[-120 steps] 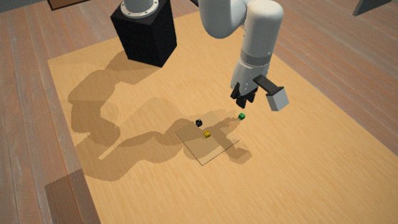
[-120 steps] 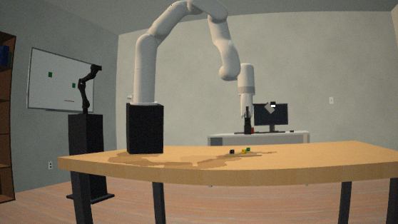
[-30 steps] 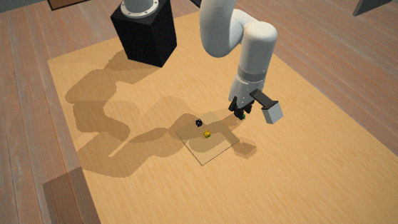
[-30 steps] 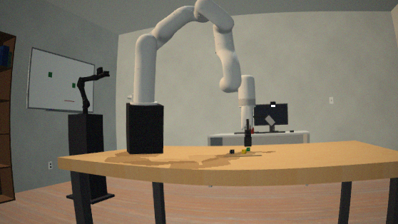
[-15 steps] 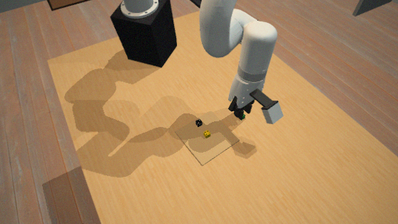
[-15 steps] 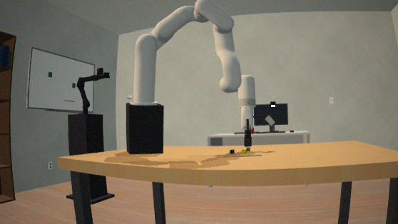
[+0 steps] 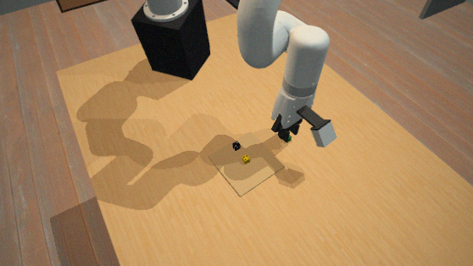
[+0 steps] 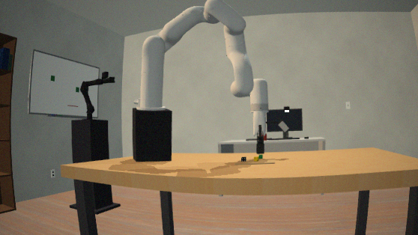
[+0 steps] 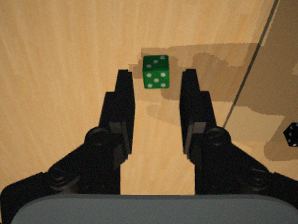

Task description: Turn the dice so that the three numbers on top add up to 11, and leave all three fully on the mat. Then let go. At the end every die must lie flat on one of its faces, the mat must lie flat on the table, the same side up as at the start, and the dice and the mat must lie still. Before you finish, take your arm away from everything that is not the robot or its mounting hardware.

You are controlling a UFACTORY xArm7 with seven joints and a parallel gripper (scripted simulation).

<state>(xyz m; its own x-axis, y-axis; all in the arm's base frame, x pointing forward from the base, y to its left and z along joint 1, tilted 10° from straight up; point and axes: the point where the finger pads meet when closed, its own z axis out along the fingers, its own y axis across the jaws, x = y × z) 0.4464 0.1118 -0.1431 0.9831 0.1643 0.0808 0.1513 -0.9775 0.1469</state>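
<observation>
My hand is 3 cm above the green die. Also, from my hand: black die: 13 cm to the right, 4 cm behind, 3 cm below; then yellow die: 13 cm to the right, 3 cm below; then tan mat: 13 cm to the right, 4 cm below.
</observation>
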